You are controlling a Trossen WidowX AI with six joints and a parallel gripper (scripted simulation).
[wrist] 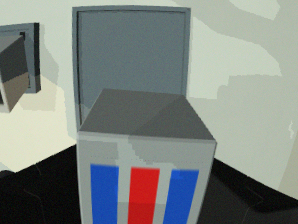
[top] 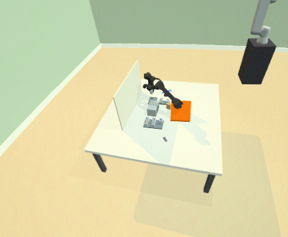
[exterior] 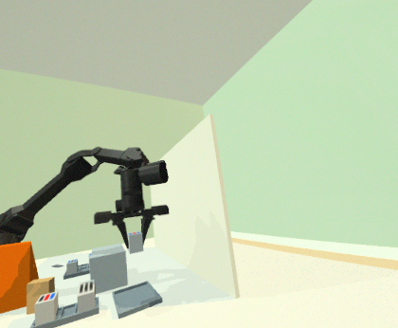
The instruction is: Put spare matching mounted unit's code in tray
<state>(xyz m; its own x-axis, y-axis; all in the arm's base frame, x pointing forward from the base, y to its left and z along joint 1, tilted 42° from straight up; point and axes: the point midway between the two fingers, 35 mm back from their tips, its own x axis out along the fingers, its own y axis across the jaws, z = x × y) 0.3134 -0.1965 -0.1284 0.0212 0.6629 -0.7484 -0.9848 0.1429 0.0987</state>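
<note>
My gripper tip is 12 cm above the grey tray and 1 cm past it. Round my gripper tip: small tan block 21 cm behind, 14 cm to the left, 9 cm below; then upright panel 21 cm ahead, 16 cm to the left, 10 cm above; then mounted unit 20 cm to the left, 8 cm below, 3 cm behind.
</note>
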